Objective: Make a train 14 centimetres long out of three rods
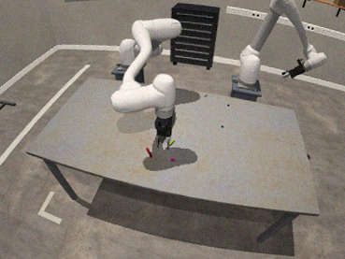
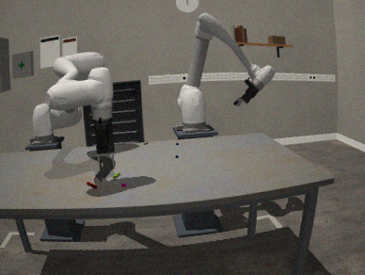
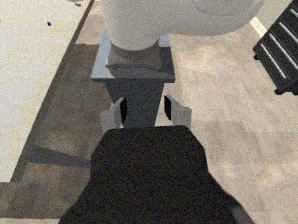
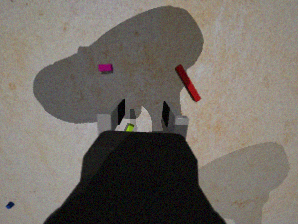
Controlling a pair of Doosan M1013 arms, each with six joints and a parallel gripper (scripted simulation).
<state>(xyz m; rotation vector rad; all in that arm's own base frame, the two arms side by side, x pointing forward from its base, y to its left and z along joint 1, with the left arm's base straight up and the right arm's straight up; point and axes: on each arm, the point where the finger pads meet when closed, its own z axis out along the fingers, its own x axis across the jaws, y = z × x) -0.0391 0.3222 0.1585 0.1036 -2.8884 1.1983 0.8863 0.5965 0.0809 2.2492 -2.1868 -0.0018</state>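
Now: the magenta rod 80 mm below my right hand, 70 mm to the left of it and 50 mm ahead of it. Round my right hand: small grey piece: 610 mm behind, 180 mm to the left, 80 mm below; lime rod: 80 mm below, 70 mm behind, 30 mm to the left; red rod: 80 mm below, 70 mm to the right, 30 mm ahead.
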